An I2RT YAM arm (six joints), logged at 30 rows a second.
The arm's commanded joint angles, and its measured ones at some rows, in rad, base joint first. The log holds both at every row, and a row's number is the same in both.
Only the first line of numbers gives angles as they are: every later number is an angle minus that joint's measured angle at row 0.
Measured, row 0:
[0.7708 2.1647 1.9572 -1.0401 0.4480 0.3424]
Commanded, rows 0 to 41:
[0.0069 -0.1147 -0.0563 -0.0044 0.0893 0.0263]
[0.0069 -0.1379 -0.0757 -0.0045 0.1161 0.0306]
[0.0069 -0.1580 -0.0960 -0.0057 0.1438 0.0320]
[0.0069 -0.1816 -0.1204 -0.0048 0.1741 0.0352]
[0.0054 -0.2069 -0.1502 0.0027 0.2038 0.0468]
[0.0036 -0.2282 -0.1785 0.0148 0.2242 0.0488]
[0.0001 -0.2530 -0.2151 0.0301 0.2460 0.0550]
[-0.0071 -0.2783 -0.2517 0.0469 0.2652 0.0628]
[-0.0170 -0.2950 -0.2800 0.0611 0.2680 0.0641]
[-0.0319 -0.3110 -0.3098 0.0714 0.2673 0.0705]
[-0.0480 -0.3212 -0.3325 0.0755 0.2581 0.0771]
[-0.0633 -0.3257 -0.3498 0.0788 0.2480 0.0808]
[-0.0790 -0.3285 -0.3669 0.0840 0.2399 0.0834]
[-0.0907 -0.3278 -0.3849 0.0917 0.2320 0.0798]
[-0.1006 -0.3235 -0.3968 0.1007 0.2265 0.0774]
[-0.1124 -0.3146 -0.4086 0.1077 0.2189 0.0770]
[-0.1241 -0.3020 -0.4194 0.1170 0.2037 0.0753]
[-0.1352 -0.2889 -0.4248 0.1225 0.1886 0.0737]
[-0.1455 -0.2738 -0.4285 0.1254 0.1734 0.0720]
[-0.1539 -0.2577 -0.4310 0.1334 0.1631 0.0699]
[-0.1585 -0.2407 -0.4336 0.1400 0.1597 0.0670]
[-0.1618 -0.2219 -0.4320 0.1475 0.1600 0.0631]
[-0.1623 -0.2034 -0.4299 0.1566 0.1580 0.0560]
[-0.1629 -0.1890 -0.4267 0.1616 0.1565 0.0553]
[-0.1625 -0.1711 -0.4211 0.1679 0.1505 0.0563]
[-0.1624 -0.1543 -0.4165 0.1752 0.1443 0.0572]
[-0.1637 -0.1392 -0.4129 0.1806 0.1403 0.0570]
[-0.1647 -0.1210 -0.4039 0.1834 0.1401 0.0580]
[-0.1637 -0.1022 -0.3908 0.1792 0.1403 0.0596]
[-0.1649 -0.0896 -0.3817 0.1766 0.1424 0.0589]
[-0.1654 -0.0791 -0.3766 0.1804 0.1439 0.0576]
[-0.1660 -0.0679 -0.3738 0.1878 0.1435 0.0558]
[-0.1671 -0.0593 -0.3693 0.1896 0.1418 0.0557]
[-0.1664 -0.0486 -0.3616 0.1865 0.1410 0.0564]
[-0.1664 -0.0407 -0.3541 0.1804 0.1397 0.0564]
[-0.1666 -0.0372 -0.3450 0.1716 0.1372 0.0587]
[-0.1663 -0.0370 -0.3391 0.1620 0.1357 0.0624]
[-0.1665 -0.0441 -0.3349 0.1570 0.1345 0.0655]
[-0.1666 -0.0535 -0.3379 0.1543 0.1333 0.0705]
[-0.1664 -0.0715 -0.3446 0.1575 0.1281 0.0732]
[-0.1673 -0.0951 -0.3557 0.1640 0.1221 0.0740]
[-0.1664 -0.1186 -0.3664 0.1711 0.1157 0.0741]
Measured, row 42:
[-0.1648 -0.0542 -0.3674 0.1770 0.1271 0.0564]
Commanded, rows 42 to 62:
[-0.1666 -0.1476 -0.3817 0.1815 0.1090 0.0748]
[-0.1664 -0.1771 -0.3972 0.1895 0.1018 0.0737]
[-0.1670 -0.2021 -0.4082 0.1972 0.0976 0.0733]
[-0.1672 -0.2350 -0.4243 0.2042 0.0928 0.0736]
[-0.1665 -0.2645 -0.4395 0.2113 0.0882 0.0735]
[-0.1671 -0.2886 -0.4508 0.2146 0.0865 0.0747]
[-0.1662 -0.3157 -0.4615 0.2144 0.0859 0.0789]
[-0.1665 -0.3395 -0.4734 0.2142 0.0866 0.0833]
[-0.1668 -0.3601 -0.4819 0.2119 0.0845 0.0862]
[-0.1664 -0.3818 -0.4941 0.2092 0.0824 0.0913]
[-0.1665 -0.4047 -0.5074 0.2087 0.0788 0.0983]
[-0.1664 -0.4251 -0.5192 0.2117 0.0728 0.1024]
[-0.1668 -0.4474 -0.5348 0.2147 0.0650 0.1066]
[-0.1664 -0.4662 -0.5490 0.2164 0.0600 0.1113]
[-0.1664 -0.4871 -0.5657 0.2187 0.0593 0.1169]
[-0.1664 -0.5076 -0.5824 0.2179 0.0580 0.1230]
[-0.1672 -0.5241 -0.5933 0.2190 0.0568 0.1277]
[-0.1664 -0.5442 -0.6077 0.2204 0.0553 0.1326]
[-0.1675 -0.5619 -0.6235 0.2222 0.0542 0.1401]
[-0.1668 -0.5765 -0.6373 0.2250 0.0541 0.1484]
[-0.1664 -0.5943 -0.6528 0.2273 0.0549 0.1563]
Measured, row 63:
[-0.1648 -0.5493 -0.6245 0.2258 0.0615 0.1182]
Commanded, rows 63 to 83:
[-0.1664 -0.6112 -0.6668 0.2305 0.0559 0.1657]
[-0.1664 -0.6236 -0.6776 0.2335 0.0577 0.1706]
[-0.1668 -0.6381 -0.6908 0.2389 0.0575 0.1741]
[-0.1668 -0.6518 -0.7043 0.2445 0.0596 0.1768]
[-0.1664 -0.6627 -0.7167 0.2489 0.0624 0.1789]
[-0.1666 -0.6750 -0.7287 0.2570 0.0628 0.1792]
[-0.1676 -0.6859 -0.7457 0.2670 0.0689 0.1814]
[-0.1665 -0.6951 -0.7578 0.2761 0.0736 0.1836]
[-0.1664 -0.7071 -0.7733 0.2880 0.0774 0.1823]
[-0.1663 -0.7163 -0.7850 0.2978 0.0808 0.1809]
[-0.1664 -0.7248 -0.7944 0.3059 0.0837 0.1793]
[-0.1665 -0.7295 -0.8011 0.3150 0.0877 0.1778]
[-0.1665 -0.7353 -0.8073 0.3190 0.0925 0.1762]
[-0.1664 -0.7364 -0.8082 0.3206 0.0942 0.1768]
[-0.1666 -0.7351 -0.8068 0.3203 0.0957 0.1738]
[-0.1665 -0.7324 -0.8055 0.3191 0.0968 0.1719]
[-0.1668 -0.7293 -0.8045 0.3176 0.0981 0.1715]
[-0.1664 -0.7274 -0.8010 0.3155 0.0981 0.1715]
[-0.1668 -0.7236 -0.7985 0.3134 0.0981 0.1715]
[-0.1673 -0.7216 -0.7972 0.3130 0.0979 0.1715]
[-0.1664 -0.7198 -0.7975 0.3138 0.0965 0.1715]
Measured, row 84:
[-0.1648 -0.7176 -0.8008 0.3082 0.0737 0.1629]
